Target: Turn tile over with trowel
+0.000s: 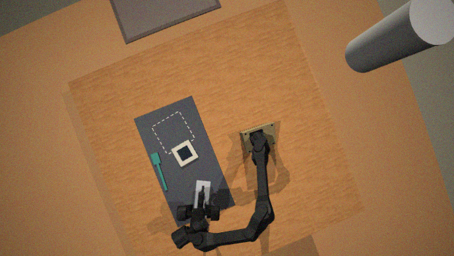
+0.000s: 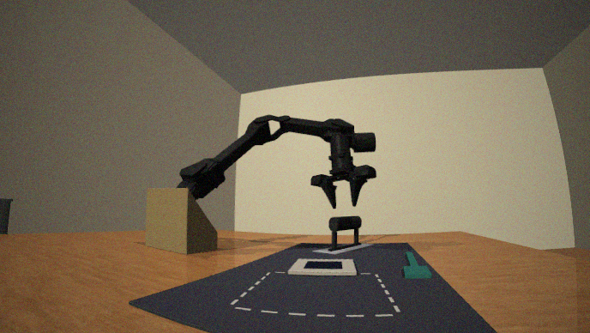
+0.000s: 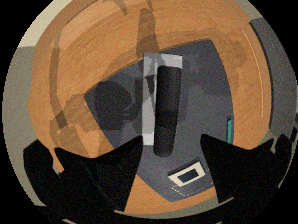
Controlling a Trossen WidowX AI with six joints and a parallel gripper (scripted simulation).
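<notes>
Right now my gripper tip is 30 mm short of the dark grey mat, 210 mm to the left of it and 130 mm above it. Also, from my gripper tip: square tile (10 mm ahead, 260 mm to the right, 110 mm below); then teal t-shaped trowel (170 mm ahead, 230 mm to the right, 110 mm below).
</notes>
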